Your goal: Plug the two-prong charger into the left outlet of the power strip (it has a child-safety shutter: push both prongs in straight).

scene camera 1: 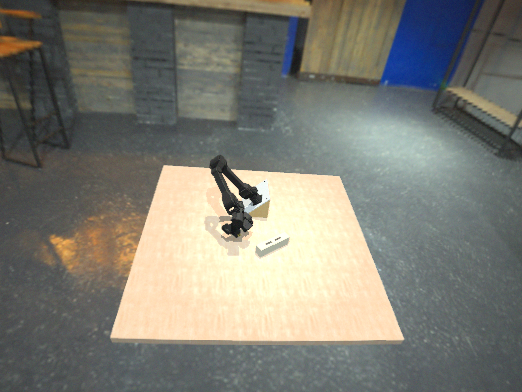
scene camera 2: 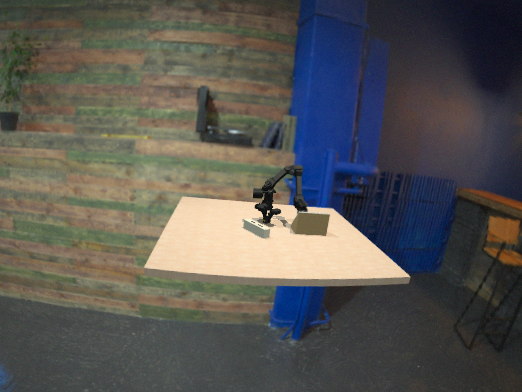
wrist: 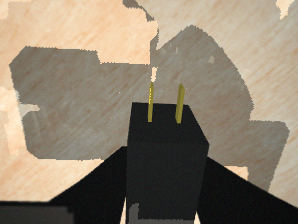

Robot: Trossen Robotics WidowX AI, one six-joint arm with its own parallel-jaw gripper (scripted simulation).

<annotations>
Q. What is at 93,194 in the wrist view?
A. My gripper.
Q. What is my gripper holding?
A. A black two-prong charger.
</annotations>
